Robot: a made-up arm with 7 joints.
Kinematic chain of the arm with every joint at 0, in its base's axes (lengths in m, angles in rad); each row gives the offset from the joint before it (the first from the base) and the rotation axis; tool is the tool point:
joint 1: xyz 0 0 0.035 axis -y
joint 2: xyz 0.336 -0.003 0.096 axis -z
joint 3: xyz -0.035 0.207 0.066 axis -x
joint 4: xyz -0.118 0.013 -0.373 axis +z
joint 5: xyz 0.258 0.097 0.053 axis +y
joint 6: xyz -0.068 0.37 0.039 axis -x
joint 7: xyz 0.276 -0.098 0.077 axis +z
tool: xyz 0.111 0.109 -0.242
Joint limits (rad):
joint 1: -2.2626..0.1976
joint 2: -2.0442..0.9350
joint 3: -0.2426..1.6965
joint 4: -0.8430..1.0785
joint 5: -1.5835..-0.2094
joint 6: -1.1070..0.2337
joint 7: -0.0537..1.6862
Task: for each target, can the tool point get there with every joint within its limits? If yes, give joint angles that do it. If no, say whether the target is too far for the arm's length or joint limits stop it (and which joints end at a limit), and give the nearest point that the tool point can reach.
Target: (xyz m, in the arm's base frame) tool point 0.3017 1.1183 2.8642
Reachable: no: too far | nearest point 0.0796 0.3807 0.7819 | short by 2.220 m
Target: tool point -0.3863 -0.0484 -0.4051
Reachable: yes | joints -0.9245 -1.5471 1.2334 0.3961 -1.2795 -0.7040 1.4718
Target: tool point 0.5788 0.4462 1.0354
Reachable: no: joint limits stop it (at a limit: joint 3, joint 4, joint 5, joint 6, joint 7) | nearest point 0.3845 0.3295 0.6996 | short by 0.405 m
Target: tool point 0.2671 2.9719 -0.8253
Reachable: no: too far | nearest point 0.1639 1.1259 -0.4929 | short by 1.878 m
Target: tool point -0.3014 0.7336 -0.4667
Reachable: yes | joints -1.1983 0.0118 0.5666 0.6004 -0.5888 -0.3130 0.1329
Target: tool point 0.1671 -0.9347 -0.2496
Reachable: no: joint limits stop it (at a limit: joint 2, joint 4, joint 5, joint 6) | nearest point 0.1390 -0.7959 -0.2018 | short by 0.149 m
